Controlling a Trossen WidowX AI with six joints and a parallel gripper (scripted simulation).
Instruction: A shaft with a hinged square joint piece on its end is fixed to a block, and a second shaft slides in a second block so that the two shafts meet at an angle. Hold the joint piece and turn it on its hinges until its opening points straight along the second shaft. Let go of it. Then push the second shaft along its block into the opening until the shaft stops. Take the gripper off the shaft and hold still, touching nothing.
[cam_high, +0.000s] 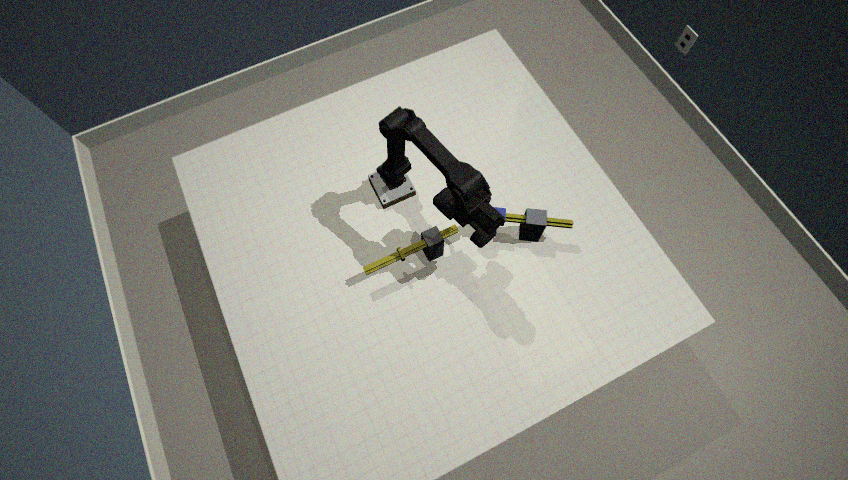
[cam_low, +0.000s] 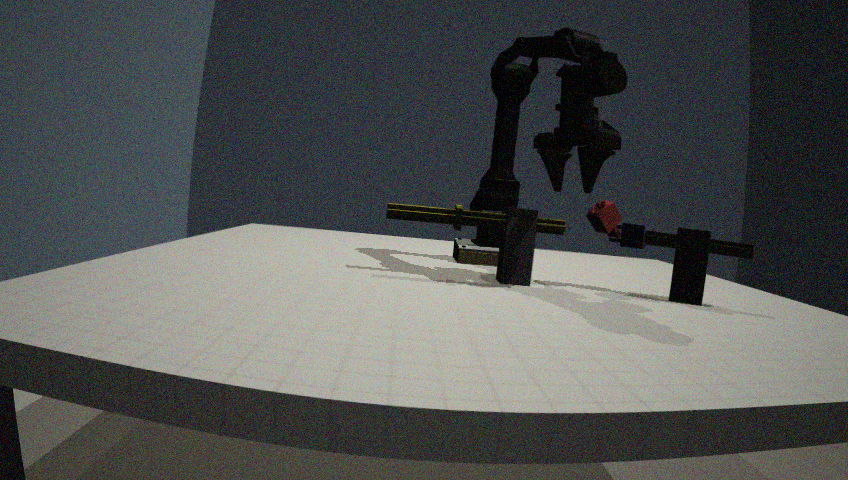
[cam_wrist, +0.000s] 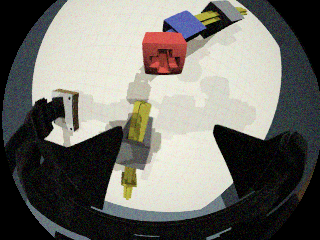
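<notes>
My gripper tip is 10 mm past the red joint piece, 80 mm to the right of it and 40 mm above it.
</notes>
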